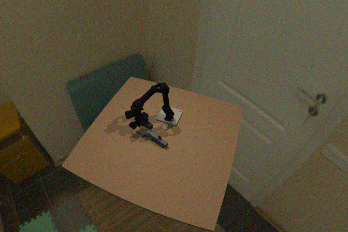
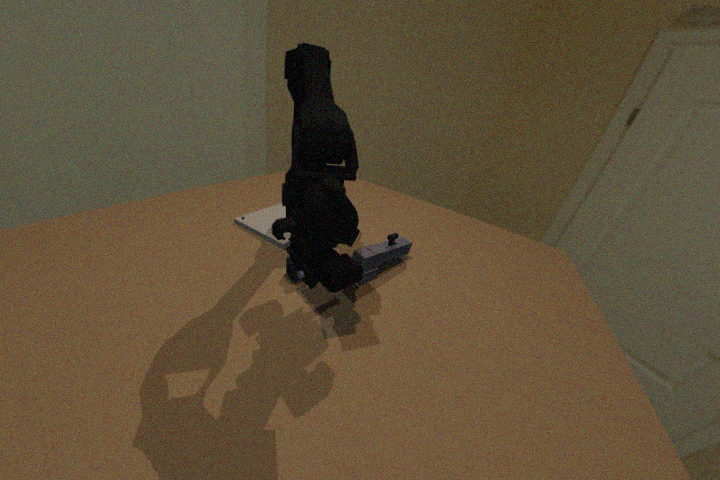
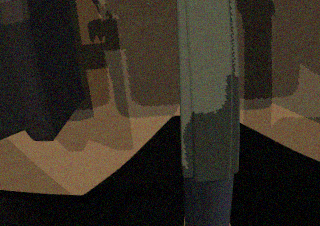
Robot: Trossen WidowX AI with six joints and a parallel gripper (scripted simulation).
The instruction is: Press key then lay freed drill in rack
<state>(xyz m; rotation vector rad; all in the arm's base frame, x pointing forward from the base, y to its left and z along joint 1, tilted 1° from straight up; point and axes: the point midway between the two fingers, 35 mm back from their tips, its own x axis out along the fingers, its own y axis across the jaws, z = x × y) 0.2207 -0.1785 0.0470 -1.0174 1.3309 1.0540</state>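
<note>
Right now my gripper tip is 6 cm past the dark block, 5 cm to the right of it and 1 cm above it. Also, from my gripper tip: small dark key: 22 cm to the left, 6 cm ahead, 2 cm above; drill: 4 cm to the left, 3 cm above, 1 cm ahead.
</note>
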